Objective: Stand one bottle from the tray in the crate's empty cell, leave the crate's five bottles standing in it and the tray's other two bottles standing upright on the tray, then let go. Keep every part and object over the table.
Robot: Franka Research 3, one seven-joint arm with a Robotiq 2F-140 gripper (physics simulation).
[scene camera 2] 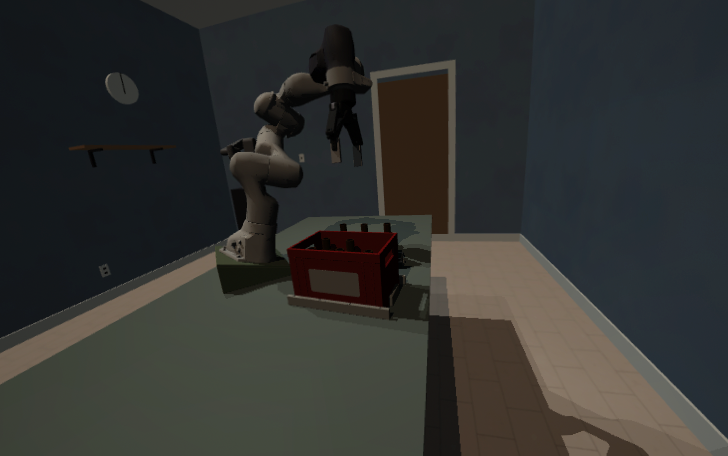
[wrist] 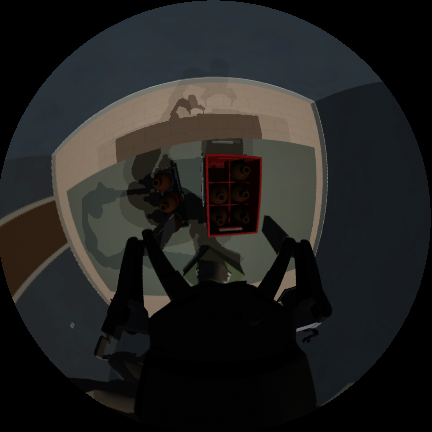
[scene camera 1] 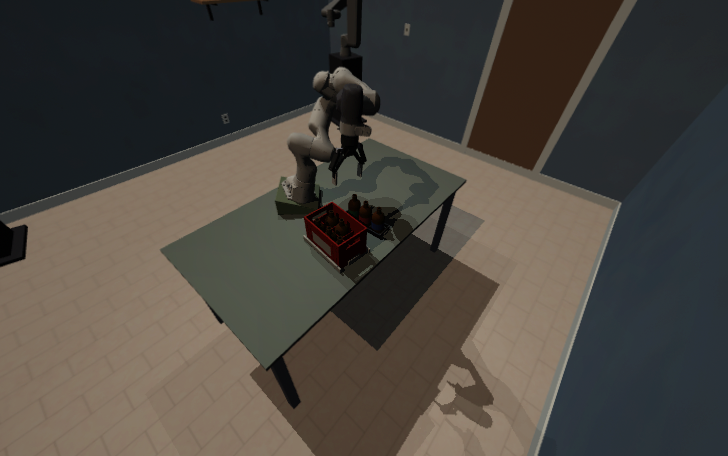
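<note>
The red crate (scene camera 1: 334,254) (scene camera 2: 370,281) (wrist: 259,195) stands upright on the table. In the wrist view its upper-left cell (wrist: 217,174) is empty; bottles (wrist: 241,170) (wrist: 240,194) stand in the other five cells. The dark tray (wrist: 179,190) lies beside the crate and holds three upright brown bottles: one (scene camera 1: 354,206) nearest the robot base, partly hidden by a finger in the wrist view, a middle one (scene camera 1: 365,214) (wrist: 169,203), and a far one (scene camera 1: 377,217) (wrist: 161,182). My gripper (scene camera 1: 347,176) (scene camera 2: 347,156) (wrist: 218,222) is open and empty, high above the table, pointing down.
Pale low rails (scene camera 1: 322,256) (scene camera 2: 338,306) run along the crate's foot. The robot's base block (scene camera 1: 297,207) (scene camera 2: 252,275) is behind the crate. The table (scene camera 1: 241,279) (scene camera 2: 231,365) has an edge close beyond the crate and tray. A dark pedestal (scene camera 1: 345,63) stands behind the table.
</note>
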